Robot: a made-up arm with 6 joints. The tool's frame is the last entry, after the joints. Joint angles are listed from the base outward.
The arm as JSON. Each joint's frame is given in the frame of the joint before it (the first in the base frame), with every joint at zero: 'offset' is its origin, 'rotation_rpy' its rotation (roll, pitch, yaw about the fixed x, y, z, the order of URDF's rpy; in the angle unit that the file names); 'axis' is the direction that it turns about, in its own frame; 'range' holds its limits. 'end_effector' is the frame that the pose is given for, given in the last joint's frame.
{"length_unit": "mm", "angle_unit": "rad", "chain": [
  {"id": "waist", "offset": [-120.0, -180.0, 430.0], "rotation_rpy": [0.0, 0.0, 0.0], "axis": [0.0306, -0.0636, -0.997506], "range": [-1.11, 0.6]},
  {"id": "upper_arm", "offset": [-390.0, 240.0, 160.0], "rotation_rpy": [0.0, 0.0, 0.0], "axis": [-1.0, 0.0, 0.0], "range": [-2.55, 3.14]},
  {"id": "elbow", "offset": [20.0, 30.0, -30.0], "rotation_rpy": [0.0, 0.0, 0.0], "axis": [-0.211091, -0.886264, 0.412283], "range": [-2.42, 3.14]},
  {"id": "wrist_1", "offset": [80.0, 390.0, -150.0], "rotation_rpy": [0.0, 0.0, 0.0], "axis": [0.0, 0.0, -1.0], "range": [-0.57, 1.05]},
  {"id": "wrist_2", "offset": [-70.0, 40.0, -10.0], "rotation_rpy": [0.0, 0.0, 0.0], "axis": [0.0, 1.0, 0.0], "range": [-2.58, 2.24]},
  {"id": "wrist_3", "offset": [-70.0, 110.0, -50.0], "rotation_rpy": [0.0, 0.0, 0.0], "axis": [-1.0, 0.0, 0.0], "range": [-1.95, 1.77]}
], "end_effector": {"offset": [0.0, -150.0, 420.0], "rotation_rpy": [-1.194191, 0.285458, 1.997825]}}
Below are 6 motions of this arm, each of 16 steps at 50 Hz.
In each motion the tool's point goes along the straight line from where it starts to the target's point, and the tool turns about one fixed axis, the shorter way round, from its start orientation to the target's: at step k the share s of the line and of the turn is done. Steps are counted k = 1, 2, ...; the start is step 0. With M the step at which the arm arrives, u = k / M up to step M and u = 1 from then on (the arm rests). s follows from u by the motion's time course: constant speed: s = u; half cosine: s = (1 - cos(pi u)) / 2; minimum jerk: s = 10 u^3 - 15 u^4 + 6 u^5.
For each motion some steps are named. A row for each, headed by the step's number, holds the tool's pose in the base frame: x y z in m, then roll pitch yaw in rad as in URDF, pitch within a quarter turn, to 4 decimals.
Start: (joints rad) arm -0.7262 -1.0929 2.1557 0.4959 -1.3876 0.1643
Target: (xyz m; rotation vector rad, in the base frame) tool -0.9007 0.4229 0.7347 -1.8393 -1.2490 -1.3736
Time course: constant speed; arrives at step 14
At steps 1, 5, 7, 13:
1: -0.8677 0.4813 0.6103 2.0679 -1.2185 1.9814
5: -0.8779 0.4633 0.6486 2.3068 -1.2279 1.7996
7: -0.8829 0.4544 0.6677 2.4282 -1.2269 1.7068
13: -0.8982 0.4274 0.7251 2.7743 -1.2022 1.4465

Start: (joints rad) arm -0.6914 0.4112 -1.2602 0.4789 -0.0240 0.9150
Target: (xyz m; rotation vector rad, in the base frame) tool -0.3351 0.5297 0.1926 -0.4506 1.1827 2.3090
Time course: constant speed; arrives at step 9
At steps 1, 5, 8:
1: -0.4210 0.5318 0.2197 0.8483 0.5353 2.9246
5: -0.3781 0.5308 0.2061 0.8524 0.5292 2.8666
8: -0.3458 0.5300 0.1960 0.8557 0.5248 2.8233

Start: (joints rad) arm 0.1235 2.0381 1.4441 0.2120 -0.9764 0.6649
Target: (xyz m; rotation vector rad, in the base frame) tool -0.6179 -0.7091 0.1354 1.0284 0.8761 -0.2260
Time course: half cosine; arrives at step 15
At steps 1, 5, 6, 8, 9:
1: -0.7760 -0.6683 0.4288 0.5326 0.6745 -0.5591
5: -0.7378 -0.6781 0.3579 0.6743 0.7478 -0.3729
6: -0.7226 -0.6821 0.3296 0.7384 0.7711 -0.2916
8: -0.6895 -0.6906 0.2682 0.8894 0.8076 -0.1034
9: -0.6731 -0.6948 0.2379 0.9689 0.8179 -0.0057

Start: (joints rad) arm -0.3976 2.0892 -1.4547 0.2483 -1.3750 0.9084
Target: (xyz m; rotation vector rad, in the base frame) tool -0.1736 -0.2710 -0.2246 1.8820 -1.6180 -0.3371
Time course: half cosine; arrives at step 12
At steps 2, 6, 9, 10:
2: -0.1106 -0.3492 -0.1855 2.5541 -0.3150 -1.4291
6: -0.1399 -0.3129 -0.2037 2.5171 -0.2638 -1.3910
9: -0.1637 -0.2833 -0.2185 2.4888 -0.2211 -1.3617
10: -0.1691 -0.2766 -0.2218 2.4826 -0.2114 -1.3553

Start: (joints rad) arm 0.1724 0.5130 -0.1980 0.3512 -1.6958 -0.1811
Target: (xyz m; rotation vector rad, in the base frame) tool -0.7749 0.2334 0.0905 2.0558 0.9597 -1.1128
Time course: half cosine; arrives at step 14
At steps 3, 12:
3: -0.7033 0.4844 0.1286 3.0216 0.8650 0.6206
12: -0.7709 0.2474 0.0926 2.8136 1.0444 0.6720

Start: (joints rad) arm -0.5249 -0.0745 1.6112 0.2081 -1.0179 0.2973
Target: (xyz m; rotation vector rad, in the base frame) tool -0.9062 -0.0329 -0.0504 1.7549 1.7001 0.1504
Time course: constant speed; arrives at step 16
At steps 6, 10, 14, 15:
6: -0.8750 0.0358 -0.0330 2.5130 0.2260 1.5486
10: -0.8875 0.0083 -0.0400 2.5224 0.2852 1.4973
14: -0.9000 -0.0192 -0.0469 2.5287 0.3449 1.4457
15: -0.9031 -0.0260 -0.0487 2.5298 0.3598 1.4327

